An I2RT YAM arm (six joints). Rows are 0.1 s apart.
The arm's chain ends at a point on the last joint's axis. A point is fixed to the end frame.
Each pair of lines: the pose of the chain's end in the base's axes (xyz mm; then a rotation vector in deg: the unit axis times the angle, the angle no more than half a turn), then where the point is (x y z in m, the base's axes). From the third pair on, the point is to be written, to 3 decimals.
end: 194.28, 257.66, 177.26, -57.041, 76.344, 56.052
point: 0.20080 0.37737 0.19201
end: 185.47, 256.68, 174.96, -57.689, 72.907, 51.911
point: 0.19387 0.37620 0.19027
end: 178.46, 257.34, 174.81, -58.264, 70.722, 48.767
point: 0.188 0.377 0.190
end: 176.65, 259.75, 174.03, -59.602, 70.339, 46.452
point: 0.187 0.379 0.186
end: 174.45, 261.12, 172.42, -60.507, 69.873, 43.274
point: 0.188 0.381 0.182
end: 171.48, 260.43, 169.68, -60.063, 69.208, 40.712
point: 0.188 0.380 0.179
